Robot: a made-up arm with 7 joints. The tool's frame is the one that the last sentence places. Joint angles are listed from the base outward.
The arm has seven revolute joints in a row. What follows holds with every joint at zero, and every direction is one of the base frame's. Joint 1 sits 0.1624 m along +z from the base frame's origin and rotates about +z. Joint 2 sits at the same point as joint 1 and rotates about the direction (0, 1, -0.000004). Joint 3 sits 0.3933 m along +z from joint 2 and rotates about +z. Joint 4 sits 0.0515 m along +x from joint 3 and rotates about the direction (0, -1, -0.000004). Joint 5 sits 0.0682 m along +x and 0.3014 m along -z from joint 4 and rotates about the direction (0, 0.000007, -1). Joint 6 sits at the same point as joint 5 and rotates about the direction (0, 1, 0.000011). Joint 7 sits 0.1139 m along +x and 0.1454 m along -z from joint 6 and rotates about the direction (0, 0.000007, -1). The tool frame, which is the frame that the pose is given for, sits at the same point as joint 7; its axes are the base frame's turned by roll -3.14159, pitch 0 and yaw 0 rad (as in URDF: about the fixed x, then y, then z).
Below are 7 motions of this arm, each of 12 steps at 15 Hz.
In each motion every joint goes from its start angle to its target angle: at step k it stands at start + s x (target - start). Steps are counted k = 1, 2, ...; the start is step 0. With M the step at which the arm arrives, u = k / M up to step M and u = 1 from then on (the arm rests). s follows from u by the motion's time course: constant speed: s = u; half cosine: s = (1 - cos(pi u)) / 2; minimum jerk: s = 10 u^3 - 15 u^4 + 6 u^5.
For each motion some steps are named. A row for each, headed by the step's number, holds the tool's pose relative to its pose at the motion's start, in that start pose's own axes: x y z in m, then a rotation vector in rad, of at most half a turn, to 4 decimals.
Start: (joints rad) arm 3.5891 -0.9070 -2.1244 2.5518 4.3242 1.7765 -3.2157
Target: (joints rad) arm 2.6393 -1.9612 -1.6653 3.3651 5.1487 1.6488 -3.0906
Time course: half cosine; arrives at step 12
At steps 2, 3, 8, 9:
2: 0.0068 0.0186 0.0728 -0.1060 0.0785 0.0198
3: 0.0244 0.0416 0.1584 -0.2319 0.1742 0.0564
8: 0.4414 0.2711 0.6398 -1.0733 0.9228 0.8022
9: 0.5434 0.3237 0.6719 -1.1728 1.0440 1.0087

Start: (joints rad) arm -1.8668 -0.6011 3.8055 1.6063 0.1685 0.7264 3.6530
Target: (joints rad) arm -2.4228 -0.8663 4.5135 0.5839 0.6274 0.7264 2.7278
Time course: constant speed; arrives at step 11
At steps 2, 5, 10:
2: 0.0475 -0.0468 0.0584 -0.0244 0.2189 -0.0583
5: 0.1436 -0.1022 0.1094 -0.1256 0.5187 -0.1566
10: 0.3284 -0.1685 0.1015 -0.4085 0.9103 -0.3552

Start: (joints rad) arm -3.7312 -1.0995 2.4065 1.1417 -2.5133 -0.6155 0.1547
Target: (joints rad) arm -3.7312 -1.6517 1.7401 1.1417 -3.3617 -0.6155 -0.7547
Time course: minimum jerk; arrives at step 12
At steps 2, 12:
2: -0.0063 -0.0114 0.0053 0.0426 -0.0098 -0.0412
12: -0.1183 -0.2607 -0.0802 1.2486 0.5060 -1.0687

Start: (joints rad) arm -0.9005 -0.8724 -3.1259 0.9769 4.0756 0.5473 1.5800
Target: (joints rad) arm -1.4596 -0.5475 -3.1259 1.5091 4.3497 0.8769 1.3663
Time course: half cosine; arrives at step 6
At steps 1, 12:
1: 0.0097 0.0336 0.0070 -0.0602 0.0080 0.0557
12: -0.1074 0.5513 -0.0776 -0.9504 -0.1237 0.7866

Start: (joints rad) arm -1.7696 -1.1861 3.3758 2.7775 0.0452 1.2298 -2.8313
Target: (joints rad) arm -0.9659 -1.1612 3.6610 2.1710 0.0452 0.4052 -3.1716
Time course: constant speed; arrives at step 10
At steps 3, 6, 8, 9, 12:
3: 0.1115 0.1946 0.0798 -0.1680 0.0455 -0.3072
6: 0.2870 0.3600 0.1263 -0.3481 0.0970 -0.5969
8: 0.4316 0.4427 0.1355 -0.4751 0.1350 -0.7791
9: 0.5097 0.4736 0.1333 -0.5408 0.1552 -0.8665
12: 0.5903 0.4968 0.1265 -0.6080 0.1763 -0.9515

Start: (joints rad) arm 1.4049 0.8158 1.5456 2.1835 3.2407 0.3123 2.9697
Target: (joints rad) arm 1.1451 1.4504 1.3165 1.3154 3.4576 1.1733 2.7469
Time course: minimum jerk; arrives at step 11
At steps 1, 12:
1: -0.0011 0.0039 -0.0001 -0.0060 0.0005 0.0001
12: -0.2061 0.4538 -0.2819 -0.9872 -0.0669 -0.0117

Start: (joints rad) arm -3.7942 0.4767 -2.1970 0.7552 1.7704 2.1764 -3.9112
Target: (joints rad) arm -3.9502 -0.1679 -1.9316 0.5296 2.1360 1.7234 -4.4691
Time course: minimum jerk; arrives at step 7
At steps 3, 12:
3: -0.0287 -0.0303 -0.0672 -0.1635 -0.2892 -0.0842
12: -0.0282 -0.1017 -0.1549 -0.2772 -0.7782 -0.0950

